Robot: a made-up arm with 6 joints. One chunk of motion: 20 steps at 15 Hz.
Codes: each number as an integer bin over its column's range. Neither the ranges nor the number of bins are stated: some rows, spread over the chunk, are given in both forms.
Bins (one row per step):
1: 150 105 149 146 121 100
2: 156 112 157 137 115 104
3: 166 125 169 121 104 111
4: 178 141 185 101 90 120
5: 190 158 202 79 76 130
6: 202 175 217 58 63 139
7: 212 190 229 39 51 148
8: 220 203 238 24 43 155
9: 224 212 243 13 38 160
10: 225 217 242 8 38 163
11: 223 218 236 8 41 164
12: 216 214 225 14 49 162
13: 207 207 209 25 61 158
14: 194 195 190 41 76 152
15: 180 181 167 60 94 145
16: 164 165 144 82 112 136
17: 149 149 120 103 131 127
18: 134 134 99 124 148 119
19: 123 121 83 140 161 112
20: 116 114 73 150 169 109
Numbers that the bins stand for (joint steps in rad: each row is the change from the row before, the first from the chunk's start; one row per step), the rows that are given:
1: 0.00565 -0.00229 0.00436 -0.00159 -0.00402 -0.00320
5: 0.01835 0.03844 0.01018 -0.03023 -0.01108 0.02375
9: 0.02915 0.07995 0.01468 -0.05844 -0.01704 0.05069
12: 0.02661 0.08149 0.01271 -0.05802 -0.01531 0.05248
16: 0.01009 0.04382 0.00381 -0.02895 -0.00543 0.02913
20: -0.00515 0.00462 -0.00398 0.00012 0.00351 0.00489
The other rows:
2: 0.00755 0.00309 0.00524 -0.00544 -0.00496 0.00040
3: 0.01073 0.01308 0.00656 -0.01228 -0.00669 0.00668
4: 0.01454 0.02538 0.00831 -0.02083 -0.00888 0.01476
6: 0.02216 0.05151 0.01183 -0.03921 -0.01312 0.03183
7: 0.02534 0.06304 0.01315 -0.04733 -0.01500 0.03991
8: 0.02788 0.07303 0.01413 -0.05374 -0.01625 0.04620
10: 0.02947 0.08379 0.01457 -0.06058 -0.01704 0.05338
11: 0.02884 0.08456 0.01391 -0.06058 -0.01657 0.05428
13: 0.02375 0.07611 0.01095 -0.05331 -0.01343 0.04889
14: 0.01962 0.06688 0.00886 -0.04647 -0.01108 0.04350
15: 0.01518 0.05612 0.00634 -0.03835 -0.00825 0.03722
17: 0.00533 0.03153 0.00118 -0.01997 -0.00245 0.02105
18: 0.00056 0.02000 -0.00113 -0.01100 0.00022 0.01387
19: -0.00293 0.01000 -0.00289 -0.00416 0.00225 0.00758

